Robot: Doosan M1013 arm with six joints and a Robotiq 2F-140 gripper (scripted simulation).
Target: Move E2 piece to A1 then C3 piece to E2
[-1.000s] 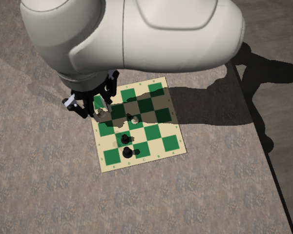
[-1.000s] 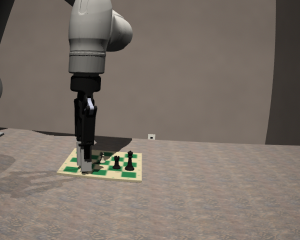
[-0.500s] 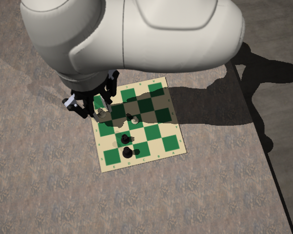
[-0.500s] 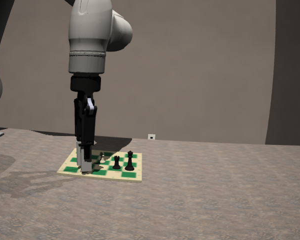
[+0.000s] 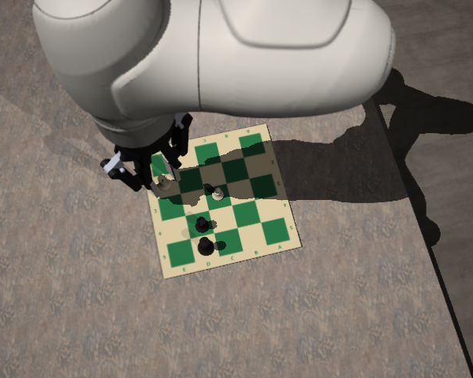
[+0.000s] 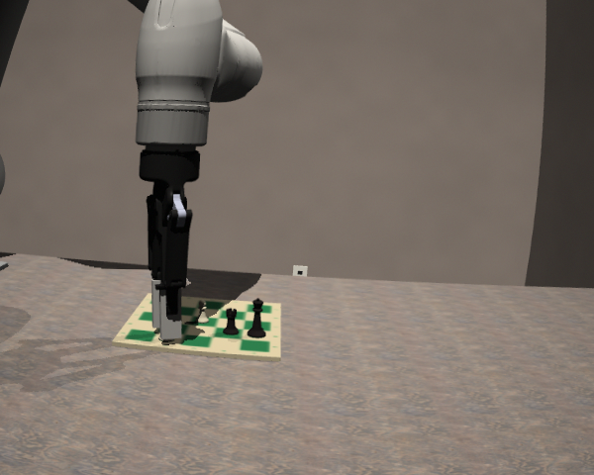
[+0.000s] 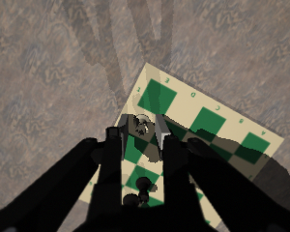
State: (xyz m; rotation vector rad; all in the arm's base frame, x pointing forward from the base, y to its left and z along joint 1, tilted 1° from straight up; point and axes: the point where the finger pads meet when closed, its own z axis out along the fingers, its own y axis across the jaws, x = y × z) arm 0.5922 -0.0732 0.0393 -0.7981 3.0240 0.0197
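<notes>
Now: hand 3 cm above the white piece. The rest, counted from my hand: white pawn 8 cm to the left, 3 cm below, 3 cm ahead; then black queen 11 cm ahead, 5 cm to the left, 2 cm below; then chessboard 8 cm to the left, 5 cm below, 4 cm ahead.
</notes>
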